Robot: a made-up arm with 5 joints.
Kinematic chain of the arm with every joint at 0, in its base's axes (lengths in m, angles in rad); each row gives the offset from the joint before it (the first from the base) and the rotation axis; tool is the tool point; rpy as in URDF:
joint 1: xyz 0 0 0.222 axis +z
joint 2: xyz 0 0 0 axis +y
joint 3: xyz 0.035 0 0.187 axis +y
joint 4: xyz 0.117 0 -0.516 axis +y
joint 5: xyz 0.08 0 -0.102 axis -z
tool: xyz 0 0 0 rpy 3.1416 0 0
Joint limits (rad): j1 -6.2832..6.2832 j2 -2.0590..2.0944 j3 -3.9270..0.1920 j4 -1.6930..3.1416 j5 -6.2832..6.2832
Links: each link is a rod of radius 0.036 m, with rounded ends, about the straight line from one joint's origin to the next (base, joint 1, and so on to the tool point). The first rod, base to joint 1, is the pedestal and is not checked.
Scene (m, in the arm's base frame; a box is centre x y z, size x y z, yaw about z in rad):
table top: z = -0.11
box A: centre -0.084 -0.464 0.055 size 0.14 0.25 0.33 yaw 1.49
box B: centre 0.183 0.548 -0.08 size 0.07 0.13 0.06 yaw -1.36
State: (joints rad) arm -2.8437 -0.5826 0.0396 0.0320 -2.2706
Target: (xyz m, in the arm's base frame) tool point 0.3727 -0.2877 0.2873
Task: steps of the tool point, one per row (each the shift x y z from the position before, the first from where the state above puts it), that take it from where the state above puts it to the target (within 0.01 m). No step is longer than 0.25 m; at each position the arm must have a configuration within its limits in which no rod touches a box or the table.
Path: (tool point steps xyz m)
1: -0.0052 -0.1395 0.1781
2: 0.0955 -0.0912 0.1854
3: 0.1436 0.0044 0.1602
4: 0.0942 -0.0550 -0.0358
5: 0.1117 -0.0247 -0.0386
6: 0.1186 0.0108 -0.0409
7: 0.1132 0.0475 -0.0429
8: 0.0957 0.0812 -0.0444

